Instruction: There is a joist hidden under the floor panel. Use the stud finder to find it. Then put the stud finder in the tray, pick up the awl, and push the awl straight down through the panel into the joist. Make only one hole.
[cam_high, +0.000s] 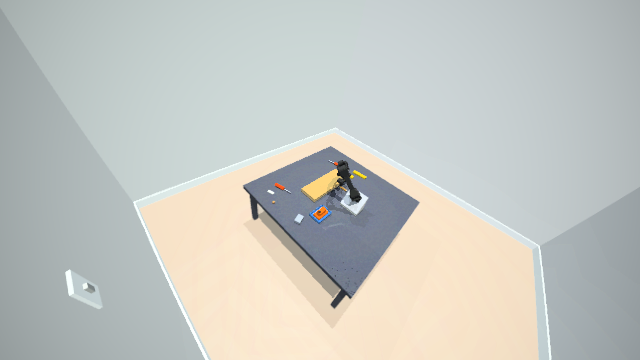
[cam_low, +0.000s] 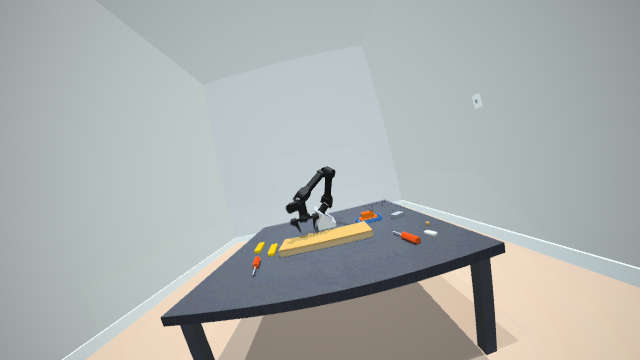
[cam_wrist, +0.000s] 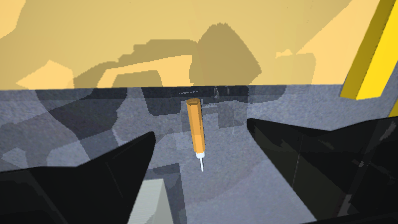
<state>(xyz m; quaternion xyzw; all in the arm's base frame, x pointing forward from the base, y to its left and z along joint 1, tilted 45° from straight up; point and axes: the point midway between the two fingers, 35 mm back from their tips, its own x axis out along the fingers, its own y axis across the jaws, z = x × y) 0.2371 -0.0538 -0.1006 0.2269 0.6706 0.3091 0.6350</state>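
Right now my gripper tip is 60 mm past the awl and 50 mm above it. Round my gripper tip: blue tray: 90 mm behind, 430 mm to the left, 40 mm below; then square indicator: 90 mm behind, 460 mm to the left, 10 mm above; then orange stud finder: 90 mm behind, 440 mm to the left.
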